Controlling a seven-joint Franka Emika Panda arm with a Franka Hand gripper.
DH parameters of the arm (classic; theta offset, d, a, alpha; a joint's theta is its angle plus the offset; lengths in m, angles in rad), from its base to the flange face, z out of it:
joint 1: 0 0.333 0 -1.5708
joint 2: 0 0 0 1.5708
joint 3: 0 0.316 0.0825 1.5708
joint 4: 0 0 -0.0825 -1.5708
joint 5: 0 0.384 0 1.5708
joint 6: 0 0 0.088 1.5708
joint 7: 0 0.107 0 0
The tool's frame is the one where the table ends.
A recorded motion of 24 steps. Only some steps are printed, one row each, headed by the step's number.
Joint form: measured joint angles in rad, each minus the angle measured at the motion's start. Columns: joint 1, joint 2, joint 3, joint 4, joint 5, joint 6, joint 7.
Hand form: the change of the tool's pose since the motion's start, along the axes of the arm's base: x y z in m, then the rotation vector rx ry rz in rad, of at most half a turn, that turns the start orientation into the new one. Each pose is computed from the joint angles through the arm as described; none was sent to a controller.
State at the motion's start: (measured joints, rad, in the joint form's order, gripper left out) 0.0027 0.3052 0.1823 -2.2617 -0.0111 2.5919 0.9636
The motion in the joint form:
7: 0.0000 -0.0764 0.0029 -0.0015 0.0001 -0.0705 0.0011
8: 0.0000 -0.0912 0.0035 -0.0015 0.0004 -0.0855 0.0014
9: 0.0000 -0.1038 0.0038 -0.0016 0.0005 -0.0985 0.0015
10: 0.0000 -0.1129 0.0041 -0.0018 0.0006 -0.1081 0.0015
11: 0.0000 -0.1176 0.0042 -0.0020 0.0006 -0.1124 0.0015
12: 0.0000 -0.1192 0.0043 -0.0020 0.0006 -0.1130 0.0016
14: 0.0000 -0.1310 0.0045 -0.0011 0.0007 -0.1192 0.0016
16: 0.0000 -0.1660 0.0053 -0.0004 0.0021 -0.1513 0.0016
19: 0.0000 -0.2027 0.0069 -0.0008 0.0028 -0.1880 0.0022
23: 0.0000 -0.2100 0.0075 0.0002 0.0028 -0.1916 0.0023
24: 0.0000 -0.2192 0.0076 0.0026 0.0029 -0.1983 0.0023
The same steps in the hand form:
7: -0.0015 0.0004 0.0338 -0.0125 -0.0057 0.0046
8: -0.0022 0.0005 0.0403 -0.0150 -0.0057 0.0052
9: -0.0028 0.0004 0.0458 -0.0173 -0.0054 0.0057
10: -0.0034 0.0004 0.0496 -0.0190 -0.0049 0.0063
11: -0.0037 0.0003 0.0517 -0.0199 -0.0052 0.0065
12: -0.0036 0.0004 0.0525 -0.0200 -0.0062 0.0065
14: -0.0034 0.0004 0.0585 -0.0209 -0.0128 0.0067
16: -0.0053 0.0003 0.0744 -0.0259 -0.0168 0.0071
19: -0.0085 0.0004 0.0902 -0.0323 -0.0170 0.0083
23: -0.0086 0.0007 0.0941 -0.0327 -0.0217 0.0087
24: -0.0085 0.0008 0.0993 -0.0335 -0.0267 0.0087

